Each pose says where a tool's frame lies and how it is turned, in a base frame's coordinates. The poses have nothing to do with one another.
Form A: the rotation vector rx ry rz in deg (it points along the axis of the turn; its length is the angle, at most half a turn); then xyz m.
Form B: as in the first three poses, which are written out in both.
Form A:
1: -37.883, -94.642, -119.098, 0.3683, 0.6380, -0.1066
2: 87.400, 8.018, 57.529, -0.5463, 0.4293, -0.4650
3: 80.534, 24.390, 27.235, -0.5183, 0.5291, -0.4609
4: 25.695, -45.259, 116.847, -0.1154, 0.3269, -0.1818
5: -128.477, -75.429, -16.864, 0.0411, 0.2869, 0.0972
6: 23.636, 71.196, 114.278, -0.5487, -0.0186, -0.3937
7: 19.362, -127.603, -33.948, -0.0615, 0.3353, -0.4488
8: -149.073, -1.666, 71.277, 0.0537, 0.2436, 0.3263
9: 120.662, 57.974, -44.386, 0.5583, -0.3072, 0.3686
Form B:
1:
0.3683, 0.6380, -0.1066
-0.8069, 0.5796, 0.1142
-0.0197, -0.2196, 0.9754
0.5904, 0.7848, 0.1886

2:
-0.5463, 0.4293, -0.4650
0.6146, -0.4496, 0.6481
0.6097, -0.2505, -0.7520
0.5005, 0.8574, 0.1202

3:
-0.5183, 0.5291, -0.4609
0.8338, -0.0635, 0.5484
0.5521, 0.1011, -0.8276
-0.0029, 0.9928, 0.1194

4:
-0.1154, 0.3269, -0.1818
-0.5493, -0.8354, 0.0171
0.6059, -0.4124, -0.6803
0.5754, -0.3633, 0.7327

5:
0.0411, 0.2869, 0.0972
0.5043, 0.8605, -0.0722
0.7478, -0.3933, 0.5349
0.4318, -0.3237, -0.8419

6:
-0.5487, -0.0186, -0.3937
-0.6761, -0.4177, 0.6069
0.7289, -0.2591, 0.6337
-0.1074, 0.8708, 0.4797

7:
-0.0615, 0.3353, -0.4488
-0.6522, -0.0495, -0.7564
-0.4188, 0.8553, 0.3052
0.6318, 0.5158, -0.5786

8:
0.0537, 0.2436, 0.3263
0.6338, -0.0920, -0.7680
0.1277, -0.9668, 0.2212
-0.7629, -0.2383, -0.6010

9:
0.5583, -0.3072, 0.3686
0.5236, 0.8231, -0.2201
0.4272, -0.4772, -0.7680
-0.7371, 0.3081, -0.6015

